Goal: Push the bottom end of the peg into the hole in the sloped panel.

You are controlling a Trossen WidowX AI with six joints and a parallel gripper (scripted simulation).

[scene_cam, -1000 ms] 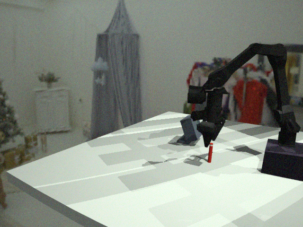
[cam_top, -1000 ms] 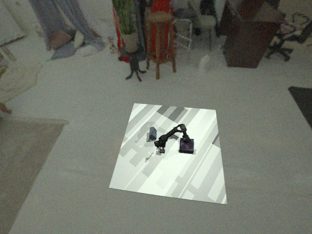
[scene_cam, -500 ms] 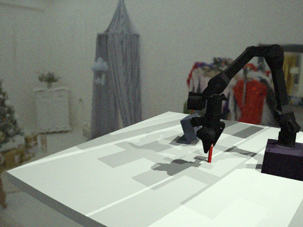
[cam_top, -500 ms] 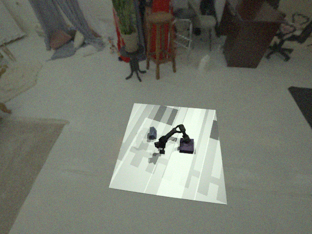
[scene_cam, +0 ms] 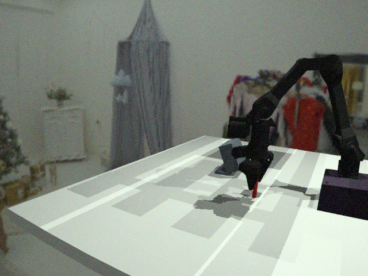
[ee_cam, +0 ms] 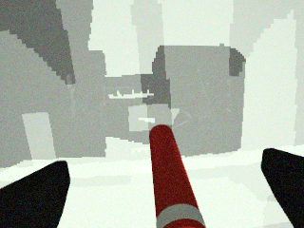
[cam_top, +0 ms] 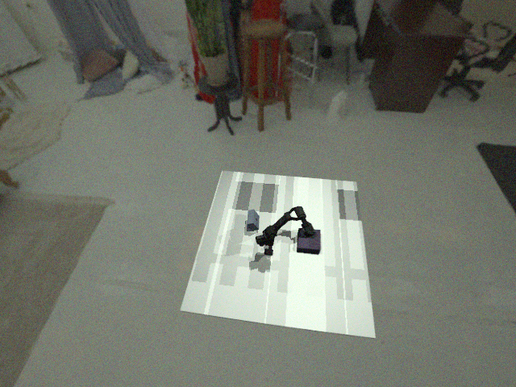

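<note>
Right now my gripper tip is 20 mm below the red peg. The rest, counted from my gripper tip: sloped panel 220 mm to the right, 150 mm ahead, 30 mm above.
</note>
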